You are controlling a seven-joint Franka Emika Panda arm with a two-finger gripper.
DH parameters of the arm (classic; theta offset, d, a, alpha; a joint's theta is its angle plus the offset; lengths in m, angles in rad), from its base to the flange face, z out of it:
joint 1: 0 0.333 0 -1.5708
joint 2: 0 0 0 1.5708
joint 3: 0 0.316 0.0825 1.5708
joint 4: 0 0 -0.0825 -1.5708
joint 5: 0 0.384 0 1.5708
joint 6: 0 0 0.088 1.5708
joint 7: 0 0.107 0 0
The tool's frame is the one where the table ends.
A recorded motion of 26 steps. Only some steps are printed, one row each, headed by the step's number.
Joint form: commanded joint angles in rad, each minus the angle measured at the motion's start. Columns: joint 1, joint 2, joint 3, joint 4, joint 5, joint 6, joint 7.
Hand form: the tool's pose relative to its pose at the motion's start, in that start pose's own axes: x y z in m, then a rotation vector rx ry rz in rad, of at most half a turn. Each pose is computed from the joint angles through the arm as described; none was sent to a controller.
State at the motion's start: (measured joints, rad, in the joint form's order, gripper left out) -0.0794 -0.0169 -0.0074 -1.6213 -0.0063 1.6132 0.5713
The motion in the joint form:
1: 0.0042 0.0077 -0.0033 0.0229 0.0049 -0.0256 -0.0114
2: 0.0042 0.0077 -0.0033 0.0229 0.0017 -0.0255 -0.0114
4: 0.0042 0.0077 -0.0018 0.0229 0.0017 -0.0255 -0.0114
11: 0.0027 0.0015 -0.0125 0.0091 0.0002 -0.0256 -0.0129
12: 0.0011 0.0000 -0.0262 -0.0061 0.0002 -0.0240 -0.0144
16: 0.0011 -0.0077 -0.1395 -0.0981 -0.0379 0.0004 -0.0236
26: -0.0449 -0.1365 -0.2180 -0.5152 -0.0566 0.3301 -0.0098
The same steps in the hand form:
1: -0.0003 -0.0010 -0.0043 -0.0015 -0.0114 -0.0121
2: -0.0001 -0.0007 -0.0044 -0.0041 -0.0096 -0.0122
4: -0.0006 -0.0014 -0.0044 -0.0041 -0.0096 -0.0137
11: 0.0013 0.0057 -0.0012 -0.0093 -0.0155 -0.0030
12: 0.0049 0.0133 0.0051 -0.0155 -0.0260 0.0107
16: 0.0313 0.0745 0.0426 -0.0742 -0.0636 0.1107
26: 0.0141 0.1529 0.1467 -0.0408 -0.0398 0.2256

